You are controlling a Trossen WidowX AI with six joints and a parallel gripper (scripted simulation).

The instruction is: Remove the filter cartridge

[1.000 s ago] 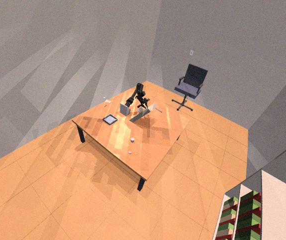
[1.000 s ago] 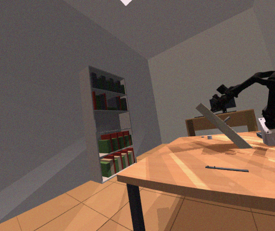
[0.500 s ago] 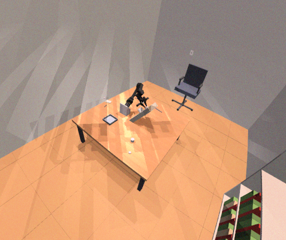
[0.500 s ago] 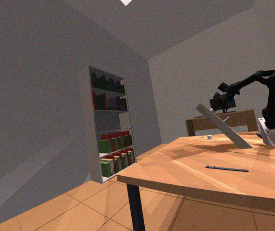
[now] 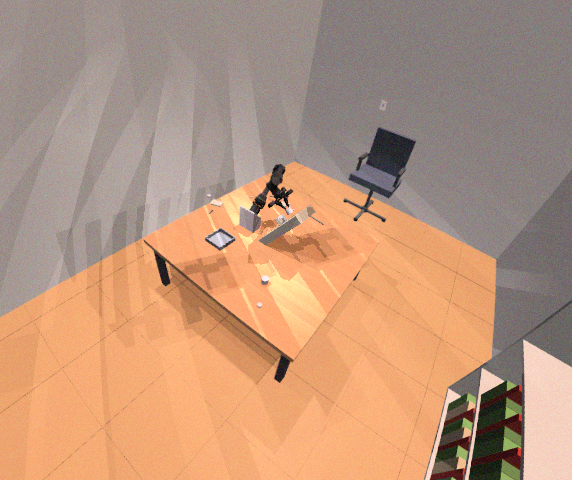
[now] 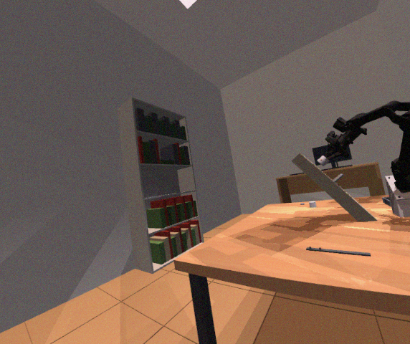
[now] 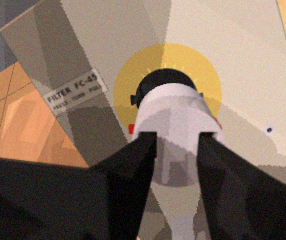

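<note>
Now: gripper tip 370 mm past the dark-rimmed tray, 240 mm to the left of it and 310 mm above it. From my gripper tip the other things lie so: round filter cartridge (10 mm ahead, 10 mm below).
</note>
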